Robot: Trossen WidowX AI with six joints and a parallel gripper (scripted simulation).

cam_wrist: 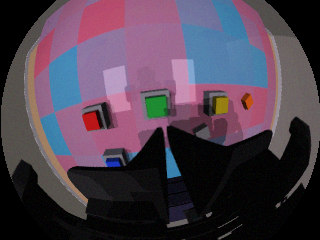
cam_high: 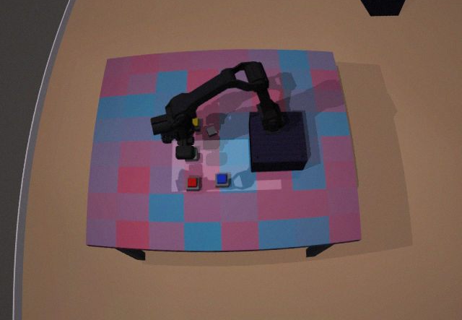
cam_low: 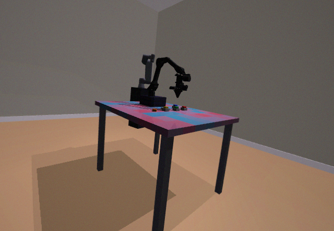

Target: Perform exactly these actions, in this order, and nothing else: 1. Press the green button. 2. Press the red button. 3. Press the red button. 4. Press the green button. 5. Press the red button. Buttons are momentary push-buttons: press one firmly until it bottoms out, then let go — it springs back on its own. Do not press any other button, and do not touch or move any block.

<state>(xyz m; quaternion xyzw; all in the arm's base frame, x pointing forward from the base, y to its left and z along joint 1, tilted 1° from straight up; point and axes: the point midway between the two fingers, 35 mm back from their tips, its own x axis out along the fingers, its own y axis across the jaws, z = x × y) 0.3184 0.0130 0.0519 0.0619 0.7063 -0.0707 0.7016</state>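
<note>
The red button lies 12 cm to the left of my gripper tip, 9 cm below it and 1 cm ahead of it. The rest, counted from my gripper tip: green button (9 cm below); then white block (11 cm below, 10 cm behind, 8 cm to the right); then yellow button (12 cm to the right, 9 cm below, 4 cm behind).
</note>
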